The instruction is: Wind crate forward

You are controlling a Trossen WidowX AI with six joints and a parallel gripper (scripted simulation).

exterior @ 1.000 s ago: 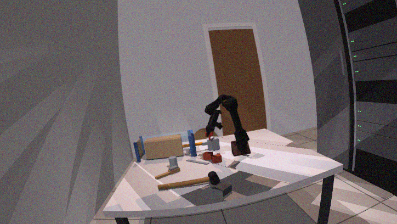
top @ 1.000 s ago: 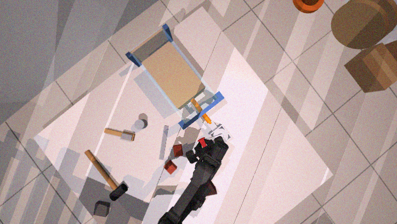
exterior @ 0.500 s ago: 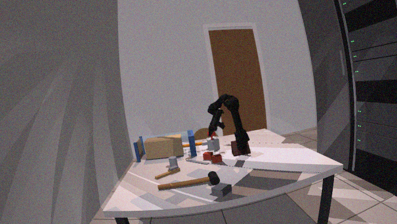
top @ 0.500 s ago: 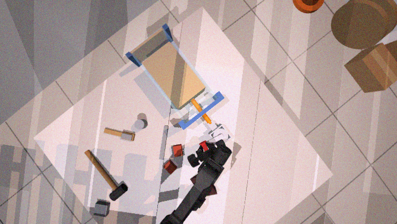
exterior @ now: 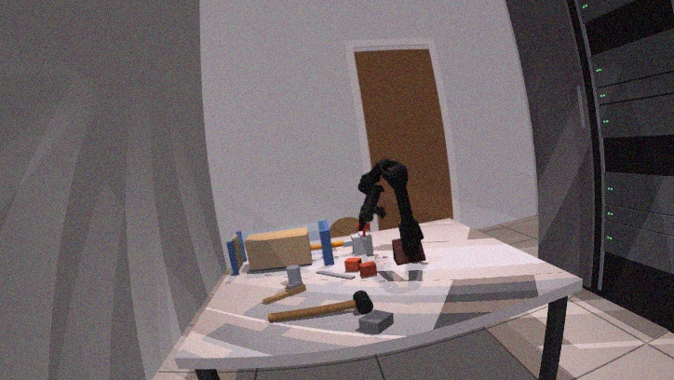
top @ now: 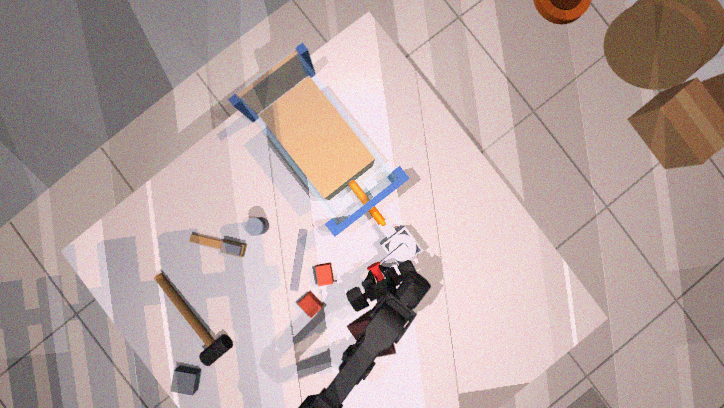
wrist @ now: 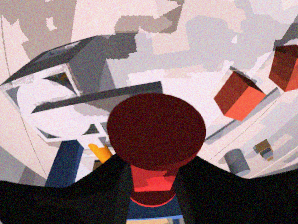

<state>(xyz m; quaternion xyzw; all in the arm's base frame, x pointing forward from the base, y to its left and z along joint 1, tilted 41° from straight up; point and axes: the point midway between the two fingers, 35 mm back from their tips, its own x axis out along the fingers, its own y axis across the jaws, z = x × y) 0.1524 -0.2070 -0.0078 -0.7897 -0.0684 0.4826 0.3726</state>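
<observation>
My gripper tip is now 3 cm to the left of the grey crank bar, 3 cm above it and 2 cm past it. Also, from my gripper tip: grey winch (10 cm to the right, 10 cm below, 3 cm behind); then red knob (2 cm behind); then blue steel frame (14 cm ahead, 11 cm to the right, 3 cm below).
</observation>
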